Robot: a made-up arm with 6 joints.
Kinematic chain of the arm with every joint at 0, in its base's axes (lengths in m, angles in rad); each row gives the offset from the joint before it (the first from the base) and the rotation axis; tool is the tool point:
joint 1: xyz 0 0 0.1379 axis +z
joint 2: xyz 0 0 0 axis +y
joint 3: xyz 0 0 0.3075 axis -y
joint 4: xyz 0 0 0 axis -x
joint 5: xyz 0.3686 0 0 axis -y
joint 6: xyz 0 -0.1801 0 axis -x
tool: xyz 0 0 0
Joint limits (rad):
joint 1: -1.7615..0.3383
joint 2: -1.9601..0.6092
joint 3: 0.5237..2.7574
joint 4: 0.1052..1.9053
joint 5: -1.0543..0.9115
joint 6: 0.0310..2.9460
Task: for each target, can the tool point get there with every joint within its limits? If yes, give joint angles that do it. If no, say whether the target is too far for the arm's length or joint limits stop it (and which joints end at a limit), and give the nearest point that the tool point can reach.
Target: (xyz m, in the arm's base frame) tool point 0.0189 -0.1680 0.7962
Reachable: yes | joints -0.2210 -0.2158 0.8069 0.4796 -0.2039 1.5693
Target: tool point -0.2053 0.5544 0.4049
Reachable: yes | joints -1.5043 -0.6811 2.2113 0.3683 -0.7539 0.4566
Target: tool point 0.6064 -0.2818 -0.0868
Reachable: no: joint limits stop it (at a limit: joint 2, joint 3, joint 4) | nearest point 0.5201 -0.2417 0.3774 | short by 0.474 m
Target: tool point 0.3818 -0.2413 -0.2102
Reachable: no: joint limits stop it (at a limit: joint 1, joint 2, joint 3, joint 4) | nearest point 0.0794 0.0992 -0.3465 | short by 0.475 m
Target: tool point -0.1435 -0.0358 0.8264
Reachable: yes | joints -0.5277 0.0180 1.4926 0.9607 0.5298 1.1066
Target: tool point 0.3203 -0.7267 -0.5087
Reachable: no: too far | nearest point -0.1442 -0.2260 -0.3470 | short by 0.702 m
